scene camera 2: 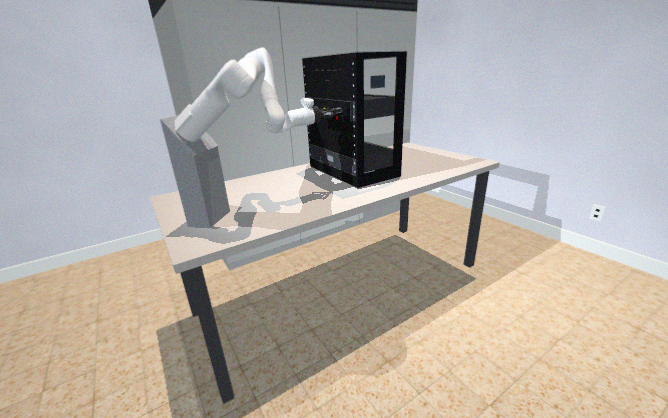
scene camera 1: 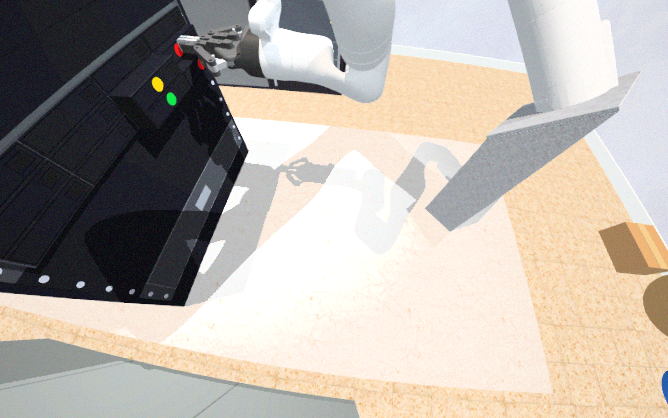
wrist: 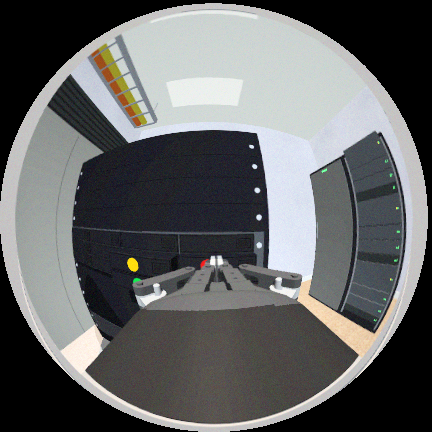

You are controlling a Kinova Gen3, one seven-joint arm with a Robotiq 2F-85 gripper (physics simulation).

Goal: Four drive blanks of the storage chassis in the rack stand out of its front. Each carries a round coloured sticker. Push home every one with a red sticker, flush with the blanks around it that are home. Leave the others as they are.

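Observation:
The black rack [scene camera 1: 125, 298] [scene camera 2: 401, 100] [wrist: 175, 180] holds the chassis. My gripper [scene camera 1: 186, 40] [scene camera 2: 340, 110] [wrist: 215, 262] is shut and empty, its fingertips at the face of the upper red-stickered blank. That red sticker [scene camera 1: 178, 50] [wrist: 204, 264] is partly covered by the fingertips. This blank sits further back than the yellow-stickered one beside it; whether it is flush is hard to tell. The lower red sticker [scene camera 1: 201, 65] [scene camera 2: 337, 118] shows below the fingers, its blank mostly hidden. The blanks with the yellow sticker [scene camera 1: 157, 84] [wrist: 132, 264] and green sticker [scene camera 1: 171, 98] [wrist: 137, 281] stand out.
The rack stands on the table [scene camera 2: 280, 175], with the arm's grey pedestal [scene camera 1: 520, 160] [scene camera 2: 192, 185] at the other end. The protruding yellow- and green-stickered blanks are left of the fingers in the wrist view. Another dark equipment cabinet [wrist: 330, 235] stands at the right there.

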